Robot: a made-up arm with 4 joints. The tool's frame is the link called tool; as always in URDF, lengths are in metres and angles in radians. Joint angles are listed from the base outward.
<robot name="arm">
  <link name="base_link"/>
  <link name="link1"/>
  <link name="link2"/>
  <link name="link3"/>
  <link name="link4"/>
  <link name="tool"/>
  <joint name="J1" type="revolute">
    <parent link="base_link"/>
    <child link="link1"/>
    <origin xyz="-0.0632 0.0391 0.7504" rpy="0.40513 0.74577 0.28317"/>
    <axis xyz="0 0 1"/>
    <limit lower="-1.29" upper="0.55"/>
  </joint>
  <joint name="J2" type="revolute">
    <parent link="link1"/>
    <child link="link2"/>
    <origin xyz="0.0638 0.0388 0.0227" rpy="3.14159 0.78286 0"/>
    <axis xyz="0 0 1"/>
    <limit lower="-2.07" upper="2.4"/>
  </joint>
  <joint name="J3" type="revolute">
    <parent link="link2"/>
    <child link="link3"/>
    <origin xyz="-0.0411 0.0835 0.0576" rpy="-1.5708 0 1.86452"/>
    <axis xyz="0 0 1"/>
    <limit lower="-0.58" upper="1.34"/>
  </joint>
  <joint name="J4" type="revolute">
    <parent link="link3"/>
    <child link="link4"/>
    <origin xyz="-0.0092 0.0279 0.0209" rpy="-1.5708 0 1.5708"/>
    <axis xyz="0 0 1"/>
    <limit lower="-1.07" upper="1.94"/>
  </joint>
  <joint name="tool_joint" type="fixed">
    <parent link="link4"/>
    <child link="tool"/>
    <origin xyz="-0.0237 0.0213 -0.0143" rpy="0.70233 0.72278 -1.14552"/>
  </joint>
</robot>
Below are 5 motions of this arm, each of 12 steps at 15 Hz.
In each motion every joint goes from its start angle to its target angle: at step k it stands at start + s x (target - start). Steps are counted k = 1, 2, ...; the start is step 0. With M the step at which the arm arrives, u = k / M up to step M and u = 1 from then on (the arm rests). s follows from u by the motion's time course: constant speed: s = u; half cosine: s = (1 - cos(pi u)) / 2; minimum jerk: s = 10 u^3 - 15 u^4 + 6 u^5.
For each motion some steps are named. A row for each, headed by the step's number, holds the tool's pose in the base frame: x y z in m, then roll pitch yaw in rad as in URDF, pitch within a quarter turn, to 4 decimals.
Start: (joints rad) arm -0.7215 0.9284 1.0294 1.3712
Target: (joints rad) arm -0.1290 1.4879 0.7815 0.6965
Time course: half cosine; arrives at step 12
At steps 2, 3, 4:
2: -0.0197 0.1018 0.8122 -2.4903 0.3141 -0.5857
3: -0.0215 0.1039 0.8135 -2.4515 0.3011 -0.5155
4: -0.0242 0.1065 0.8153 -2.4024 0.2807 -0.4236

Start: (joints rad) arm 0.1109 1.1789 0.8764 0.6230
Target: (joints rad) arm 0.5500 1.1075 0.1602 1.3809
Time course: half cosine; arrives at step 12
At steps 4, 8, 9, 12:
4: -0.0687 0.0665 0.8445 -1.6853 -0.2309 0.3307
8: -0.0775 0.0559 0.8527 -1.6428 -0.3829 -0.0247
9: -0.0786 0.0533 0.8543 -1.6075 -0.3923 -0.1139
12: -0.0798 0.0491 0.8565 -1.5480 -0.3868 -0.2440

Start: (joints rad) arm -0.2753 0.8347 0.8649 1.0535
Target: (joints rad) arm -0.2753 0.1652 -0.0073 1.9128
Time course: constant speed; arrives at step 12
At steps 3, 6, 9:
3: -0.0497 0.0563 0.8314 -1.8174 0.0363 -0.3120
6: -0.0495 0.0428 0.8296 -1.7681 0.0267 -0.5966
9: -0.0482 0.0273 0.8261 -1.7157 0.1076 -0.8922

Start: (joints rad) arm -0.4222 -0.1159 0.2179 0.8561
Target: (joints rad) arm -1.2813 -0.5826 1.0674 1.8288
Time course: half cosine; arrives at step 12
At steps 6, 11, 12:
6: -0.0845 -0.0062 0.7880 -1.2693 0.1084 -0.7170
11: -0.0902 0.0043 0.7931 -1.7175 0.3809 -0.8215
12: -0.0904 0.0049 0.7931 -1.7357 0.3878 -0.8281

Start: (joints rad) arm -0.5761 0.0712 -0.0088 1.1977
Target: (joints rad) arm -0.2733 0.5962 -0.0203 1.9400
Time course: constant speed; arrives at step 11
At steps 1, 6, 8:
1: -0.0660 0.0158 0.8105 -1.3623 -0.2295 -1.0796
6: -0.0501 0.0339 0.8276 -1.6629 -0.1205 -1.1178
8: -0.0443 0.0420 0.8330 -1.7782 -0.0969 -1.1512

